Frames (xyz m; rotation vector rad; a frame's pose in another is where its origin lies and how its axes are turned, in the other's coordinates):
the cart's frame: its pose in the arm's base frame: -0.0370 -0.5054 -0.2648 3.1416 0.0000 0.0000
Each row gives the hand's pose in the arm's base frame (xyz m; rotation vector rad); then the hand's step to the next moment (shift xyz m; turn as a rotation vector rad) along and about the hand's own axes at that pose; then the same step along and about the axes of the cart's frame.
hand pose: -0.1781 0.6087 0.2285 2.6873 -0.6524 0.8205
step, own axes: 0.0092 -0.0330 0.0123 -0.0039 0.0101 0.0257
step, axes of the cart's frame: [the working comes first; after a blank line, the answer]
step, axes of the arm's base frame: 0.0286 0.0210 -0.0083 0.0041 -0.0168 -0.0219

0.0286 -0.0210 0.0083 0.0041 0.0168 0.0219
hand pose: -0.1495 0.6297 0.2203 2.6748 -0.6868 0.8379
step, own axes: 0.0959 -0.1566 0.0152 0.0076 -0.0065 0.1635
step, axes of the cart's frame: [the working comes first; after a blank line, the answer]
step, axes of the arm's base frame: 0.1559 0.0939 0.0289 0.0855 -0.0577 -0.1272

0.1559 -0.0939 -0.0289 0.0855 0.0577 0.1272
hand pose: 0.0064 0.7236 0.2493 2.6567 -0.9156 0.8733
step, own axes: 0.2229 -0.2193 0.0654 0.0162 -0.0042 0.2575
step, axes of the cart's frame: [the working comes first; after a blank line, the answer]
step, axes of the arm's base frame: 0.3068 0.0384 0.0802 0.1336 -0.0978 -0.1979

0.3068 -0.0384 -0.0802 0.1336 0.0978 0.1979
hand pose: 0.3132 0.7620 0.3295 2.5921 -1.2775 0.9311
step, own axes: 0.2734 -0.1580 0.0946 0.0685 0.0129 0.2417
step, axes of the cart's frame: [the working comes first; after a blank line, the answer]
step, axes of the arm's base frame: 0.2891 -0.1186 0.1050 0.1373 -0.1391 -0.1584

0.2891 0.1186 -0.1050 0.1373 0.1391 0.1584
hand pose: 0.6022 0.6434 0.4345 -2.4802 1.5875 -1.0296
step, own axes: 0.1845 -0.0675 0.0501 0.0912 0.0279 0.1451
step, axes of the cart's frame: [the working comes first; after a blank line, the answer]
step, axes of the arm's base frame: 0.1297 -0.1340 0.0794 0.0795 -0.1341 -0.0765

0.1297 0.1340 -0.0794 0.0795 0.1341 0.0765
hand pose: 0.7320 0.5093 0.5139 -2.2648 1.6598 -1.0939
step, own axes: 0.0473 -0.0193 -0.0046 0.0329 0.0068 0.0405
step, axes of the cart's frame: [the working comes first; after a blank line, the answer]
step, axes of the arm's base frame: 0.0185 -0.0323 0.0353 0.0240 -0.0435 -0.0173

0.0185 0.0323 -0.0353 0.0240 0.0435 0.0173
